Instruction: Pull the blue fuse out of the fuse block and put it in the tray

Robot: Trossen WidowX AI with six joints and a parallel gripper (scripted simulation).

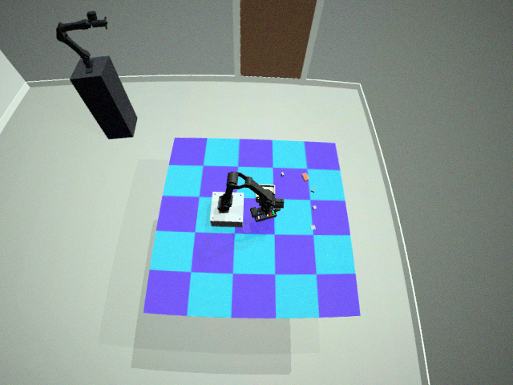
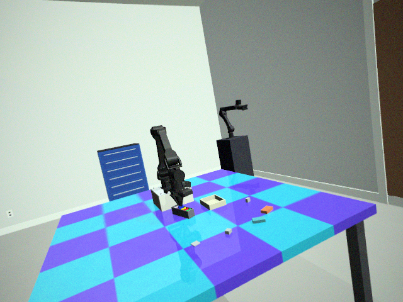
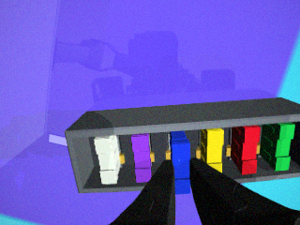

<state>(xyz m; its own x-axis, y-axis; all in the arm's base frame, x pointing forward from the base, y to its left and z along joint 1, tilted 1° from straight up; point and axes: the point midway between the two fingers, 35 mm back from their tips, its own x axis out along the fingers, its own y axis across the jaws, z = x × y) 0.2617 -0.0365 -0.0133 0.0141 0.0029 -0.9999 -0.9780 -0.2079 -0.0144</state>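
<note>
My gripper tip is now 20 mm short of the yellow fuse and 20 mm above it. Round my gripper tip: beige tray: 30 mm ahead, 180 mm to the left, 40 mm below; teal block: 380 mm ahead, 190 mm to the left, 40 mm below; blue fuse: 10 mm below.
</note>
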